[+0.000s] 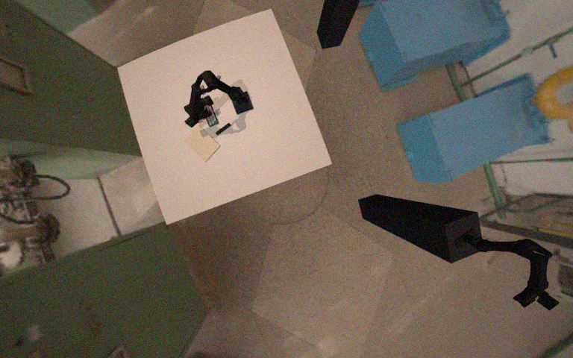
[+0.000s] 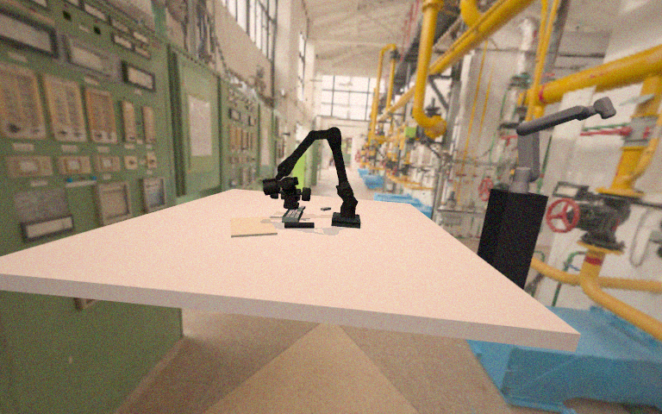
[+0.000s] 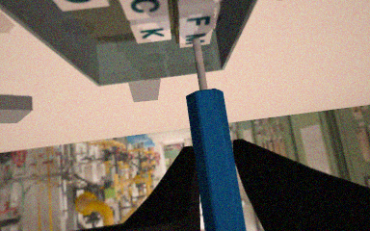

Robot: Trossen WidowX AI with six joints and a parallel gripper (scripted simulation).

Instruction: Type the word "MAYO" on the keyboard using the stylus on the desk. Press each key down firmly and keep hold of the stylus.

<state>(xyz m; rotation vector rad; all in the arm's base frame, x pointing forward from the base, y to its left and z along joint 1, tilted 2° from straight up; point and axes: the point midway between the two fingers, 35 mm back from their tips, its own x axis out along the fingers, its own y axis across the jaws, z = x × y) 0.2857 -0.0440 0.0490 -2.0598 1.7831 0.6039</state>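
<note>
The small black bar is 10 cm behind my gripper tip, 24 cm to the left of it and 6 cm below it. Also, from my gripper tip: blue stylus 1 cm below; then small grey block 3 cm behind, 9 cm to the right, 6 cm below; then tan pad 7 cm ahead, 29 cm to the left, 7 cm below.
</note>
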